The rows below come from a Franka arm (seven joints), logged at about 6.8 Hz.
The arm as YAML. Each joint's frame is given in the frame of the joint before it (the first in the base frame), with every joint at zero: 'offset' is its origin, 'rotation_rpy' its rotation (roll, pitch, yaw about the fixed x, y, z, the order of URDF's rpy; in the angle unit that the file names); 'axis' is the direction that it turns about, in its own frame. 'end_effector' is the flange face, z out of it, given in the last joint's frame.
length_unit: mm
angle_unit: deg
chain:
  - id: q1
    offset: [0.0, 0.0, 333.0]
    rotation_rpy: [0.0, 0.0, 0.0]
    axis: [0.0, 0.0, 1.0]
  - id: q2
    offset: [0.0, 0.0, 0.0]
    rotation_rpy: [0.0, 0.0, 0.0]
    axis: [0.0, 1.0, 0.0]
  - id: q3
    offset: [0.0, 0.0, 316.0]
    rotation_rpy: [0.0, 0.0, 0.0]
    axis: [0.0, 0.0, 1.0]
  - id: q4
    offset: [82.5, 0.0, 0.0]
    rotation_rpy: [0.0, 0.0, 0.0]
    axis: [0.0, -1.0, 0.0]
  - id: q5
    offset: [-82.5, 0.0, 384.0]
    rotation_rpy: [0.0, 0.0, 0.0]
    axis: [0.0, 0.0, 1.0]
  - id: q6
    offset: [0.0, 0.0, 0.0]
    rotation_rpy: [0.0, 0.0, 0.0]
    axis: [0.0, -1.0, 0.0]
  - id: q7
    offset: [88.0, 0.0, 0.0]
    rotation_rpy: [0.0, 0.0, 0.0]
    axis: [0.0, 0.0, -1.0]
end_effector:
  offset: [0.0, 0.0, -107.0]
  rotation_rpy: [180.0, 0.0, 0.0]
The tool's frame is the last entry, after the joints.
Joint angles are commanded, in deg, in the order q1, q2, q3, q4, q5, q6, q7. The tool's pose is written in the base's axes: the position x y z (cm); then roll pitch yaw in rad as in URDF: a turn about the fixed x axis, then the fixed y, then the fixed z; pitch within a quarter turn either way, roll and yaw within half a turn. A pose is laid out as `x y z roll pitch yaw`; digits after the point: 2 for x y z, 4 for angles.
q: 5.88, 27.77, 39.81, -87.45, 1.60, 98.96, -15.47
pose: 49.85 42.02 42.02 -2.7737 0.0830 1.0448
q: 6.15, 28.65, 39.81, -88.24, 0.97, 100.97, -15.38
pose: 49.90 42.40 40.78 -2.7779 0.0756 1.0441
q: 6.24, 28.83, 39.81, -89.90, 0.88, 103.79, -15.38
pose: 49.70 42.73 39.67 -2.7828 0.0596 1.0390
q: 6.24, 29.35, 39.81, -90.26, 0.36, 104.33, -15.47
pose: 49.75 42.72 38.95 -2.7846 0.0631 1.0427
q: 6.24, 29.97, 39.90, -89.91, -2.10, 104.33, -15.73
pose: 50.12 42.56 38.54 -2.8161 0.0688 1.0607
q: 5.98, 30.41, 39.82, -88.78, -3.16, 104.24, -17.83
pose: 50.97 42.21 38.89 -2.8307 0.0496 1.0899
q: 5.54, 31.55, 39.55, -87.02, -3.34, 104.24, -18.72
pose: 52.34 41.65 39.02 -2.8281 0.0314 1.0841
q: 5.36, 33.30, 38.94, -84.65, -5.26, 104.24, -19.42
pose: 54.18 40.85 38.79 -2.8505 0.0210 1.0808
